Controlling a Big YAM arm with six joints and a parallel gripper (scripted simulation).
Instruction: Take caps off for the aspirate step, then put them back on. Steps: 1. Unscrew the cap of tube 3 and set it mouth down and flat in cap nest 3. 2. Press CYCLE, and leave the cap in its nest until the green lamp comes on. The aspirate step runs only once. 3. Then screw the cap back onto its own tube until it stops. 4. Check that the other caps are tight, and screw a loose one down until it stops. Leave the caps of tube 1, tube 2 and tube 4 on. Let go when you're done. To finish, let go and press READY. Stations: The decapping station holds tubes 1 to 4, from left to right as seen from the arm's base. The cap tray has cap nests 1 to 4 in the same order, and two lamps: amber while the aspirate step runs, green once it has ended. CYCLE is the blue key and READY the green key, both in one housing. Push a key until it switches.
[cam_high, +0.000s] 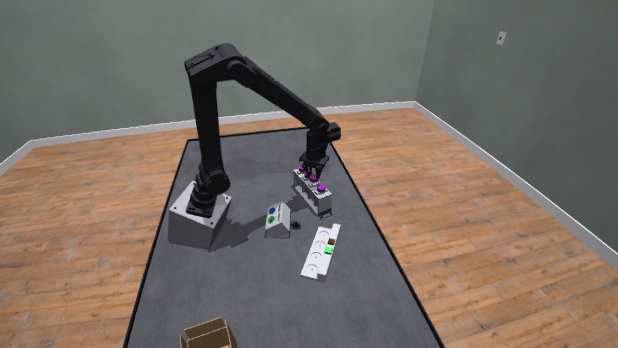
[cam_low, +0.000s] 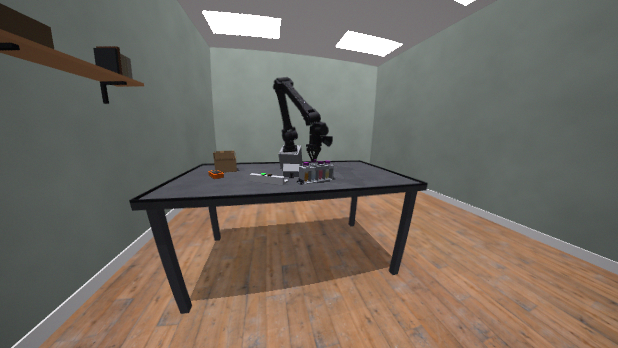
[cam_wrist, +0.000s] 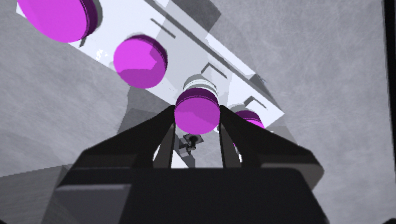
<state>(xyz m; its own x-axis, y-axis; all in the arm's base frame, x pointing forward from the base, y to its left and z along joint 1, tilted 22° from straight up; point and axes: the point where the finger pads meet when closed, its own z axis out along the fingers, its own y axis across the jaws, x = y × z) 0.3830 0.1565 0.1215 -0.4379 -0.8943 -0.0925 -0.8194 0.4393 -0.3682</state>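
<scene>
Right now the cap is 1 cm below my hand. Round my hand: blue key (17 cm behind, 11 cm to the right, 7 cm below); key housing (15 cm behind, 13 cm to the right, 8 cm below); green key (17 cm behind, 15 cm to the right, 7 cm below).
</scene>
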